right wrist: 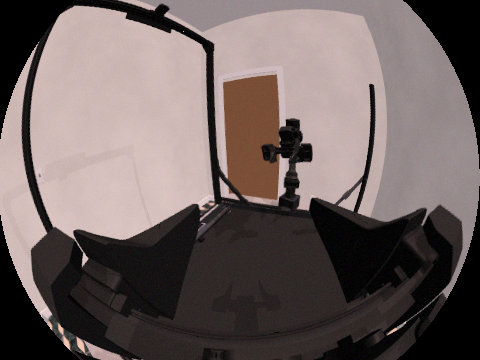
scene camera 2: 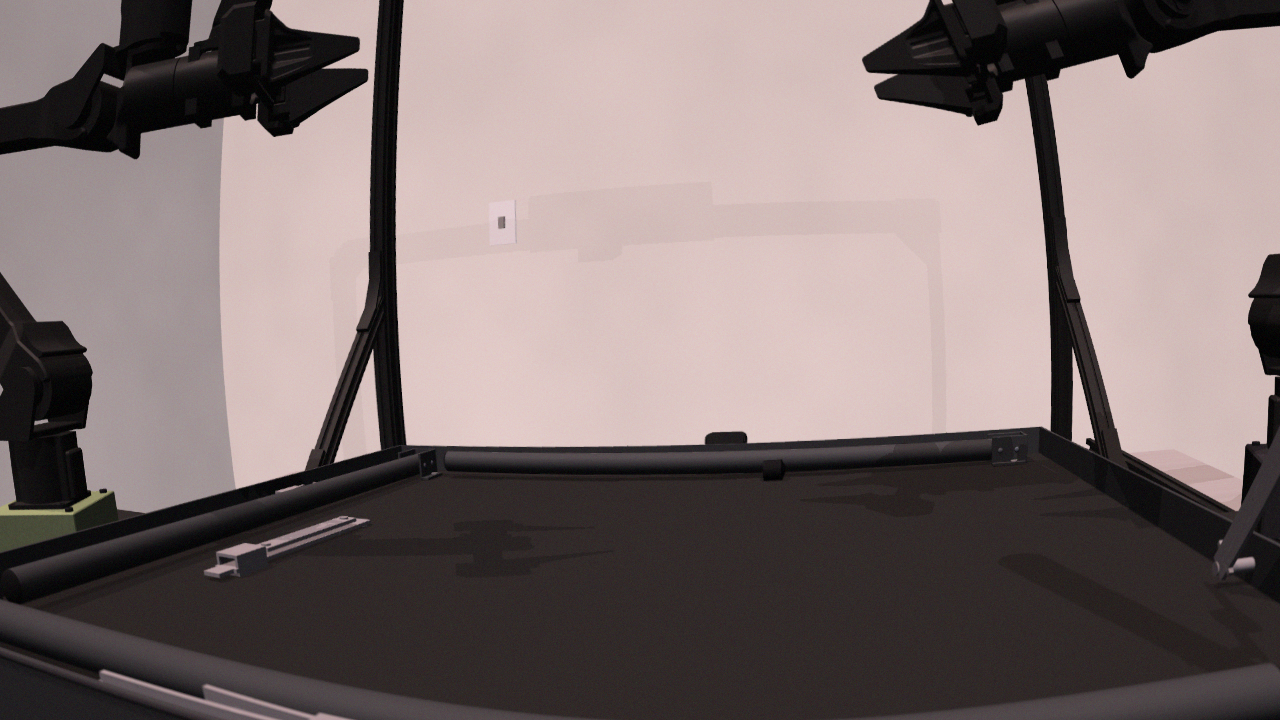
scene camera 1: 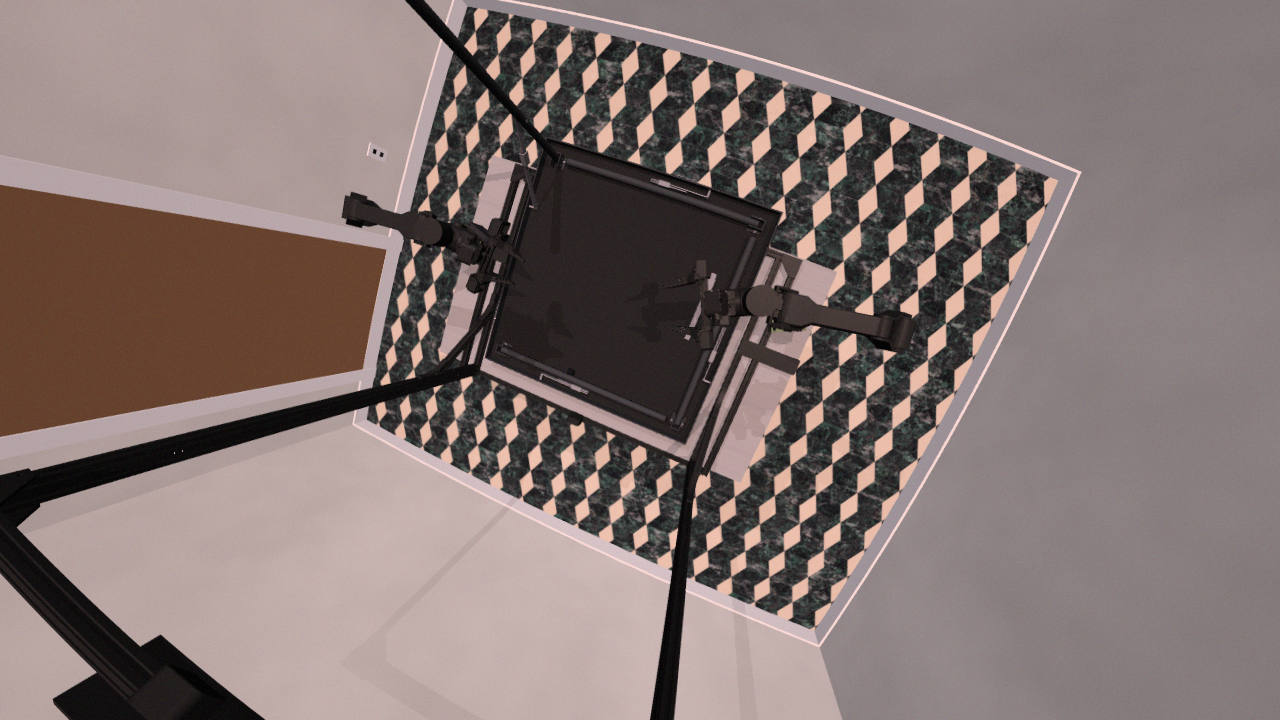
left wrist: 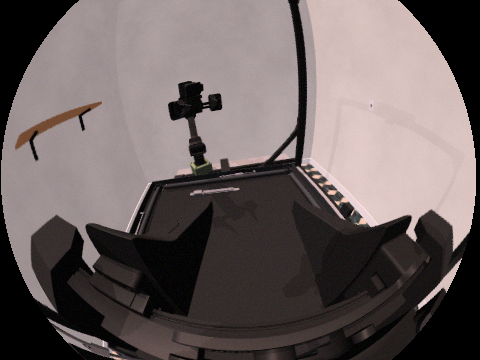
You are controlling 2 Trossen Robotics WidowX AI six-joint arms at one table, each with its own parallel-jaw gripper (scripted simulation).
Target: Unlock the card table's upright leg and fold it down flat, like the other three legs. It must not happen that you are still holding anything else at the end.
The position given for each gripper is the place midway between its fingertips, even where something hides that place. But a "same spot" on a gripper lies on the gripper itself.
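Scene camera 1 shows the left gripper, and so does the left wrist view; on the left gripper, (scene camera 1: pixel 481 276) and (left wrist: pixel 395 247) are the same spot. The left gripper can be seen as well in scene camera 2 (pixel 870 79) and in the right wrist view (pixel 279 162).
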